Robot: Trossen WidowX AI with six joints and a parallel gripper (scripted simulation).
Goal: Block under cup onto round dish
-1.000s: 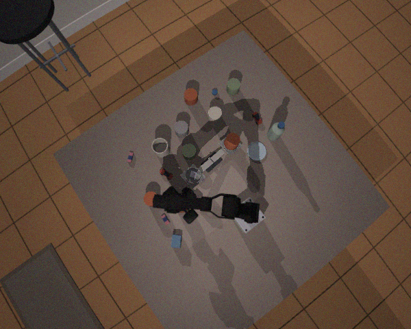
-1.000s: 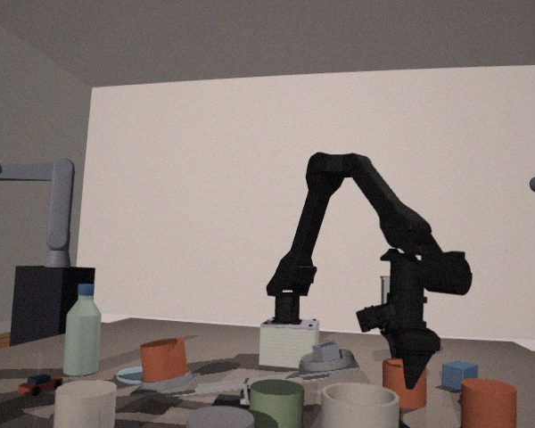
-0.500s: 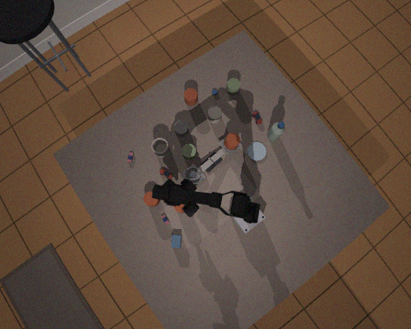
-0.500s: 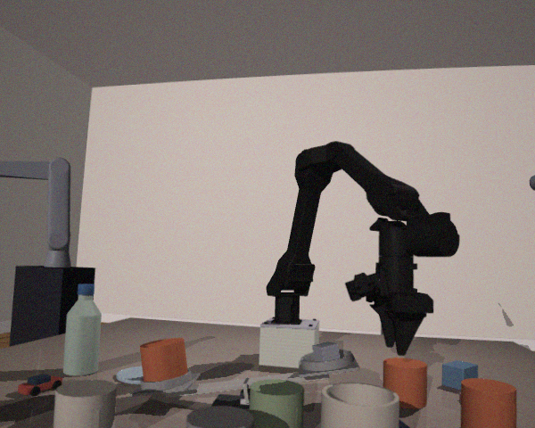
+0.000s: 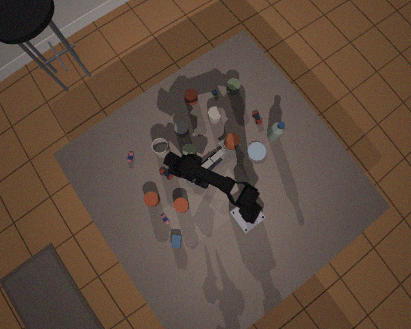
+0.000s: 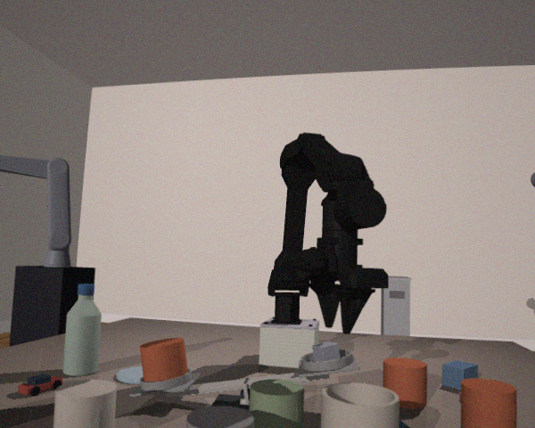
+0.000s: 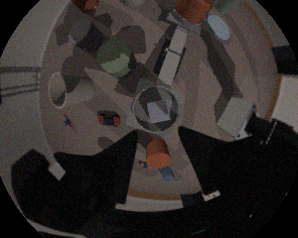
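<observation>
The grey block lies 2 cm to the right of my gripper tip and 4 cm below it. From my gripper tip the other things lie so: cream cup 21 cm ahead, 29 cm to the right, 9 cm below; grey cup 23 cm ahead, 10 cm to the right, 9 cm below; pale blue round dish 8 cm behind, 36 cm to the right, 12 cm below.
</observation>
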